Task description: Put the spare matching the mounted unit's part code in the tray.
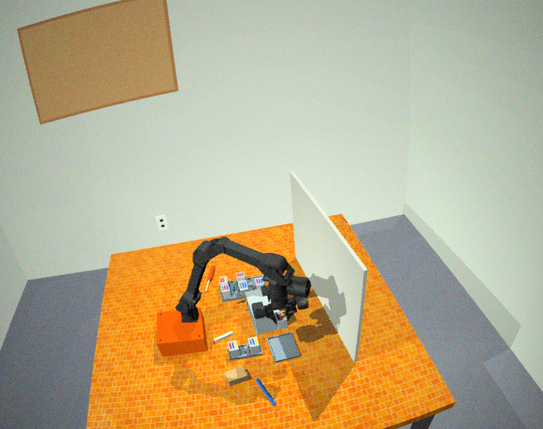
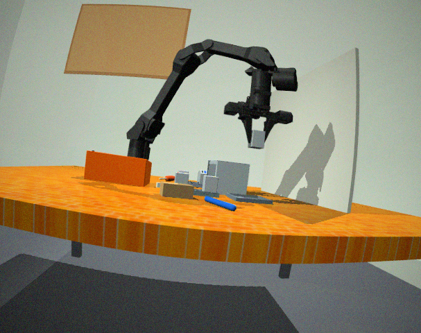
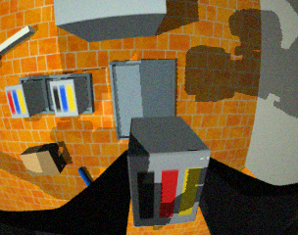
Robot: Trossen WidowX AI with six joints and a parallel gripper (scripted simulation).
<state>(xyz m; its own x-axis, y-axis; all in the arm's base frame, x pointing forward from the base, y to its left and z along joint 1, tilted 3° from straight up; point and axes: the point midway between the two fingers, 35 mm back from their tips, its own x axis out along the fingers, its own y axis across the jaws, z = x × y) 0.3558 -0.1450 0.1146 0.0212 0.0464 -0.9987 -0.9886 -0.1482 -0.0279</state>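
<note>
The dark grey tray lies 150 mm below my gripper tip. From my gripper tip the other things lie so: tan block: 180 mm behind, 140 mm below, 130 mm to the right; then mounted unit: 180 mm to the left, 100 mm below, 70 mm behind; then grey spare: 20 mm above.
</note>
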